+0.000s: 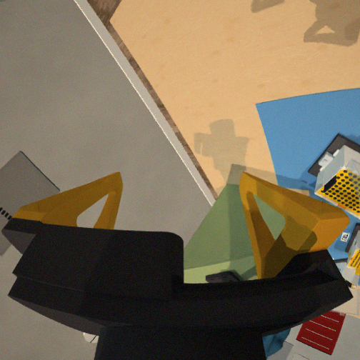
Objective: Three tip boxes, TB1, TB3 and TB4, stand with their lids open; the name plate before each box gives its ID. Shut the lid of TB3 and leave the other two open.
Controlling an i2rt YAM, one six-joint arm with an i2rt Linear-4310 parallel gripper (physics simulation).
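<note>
My gripper (180,178) is open, its two yellow fingers wide apart with no object between them. A tip box (344,186) with pale walls and a yellow, black-dotted face shows at the right edge, to the right of the right finger. Part of a second box (356,261) with a yellow patch shows below it, cut off by the frame edge. A small white label (345,237) lies between them; its print is too small to read. I cannot tell which box is TB3, or how the lids stand. A third tip box does not show clearly.
The boxes stand at a blue mat (295,135) on the tan table top (200,65). A green sloped object (212,240) is behind the right finger. A red panel with white lines (321,332) is at lower right. A grey object (27,180) is on the left.
</note>
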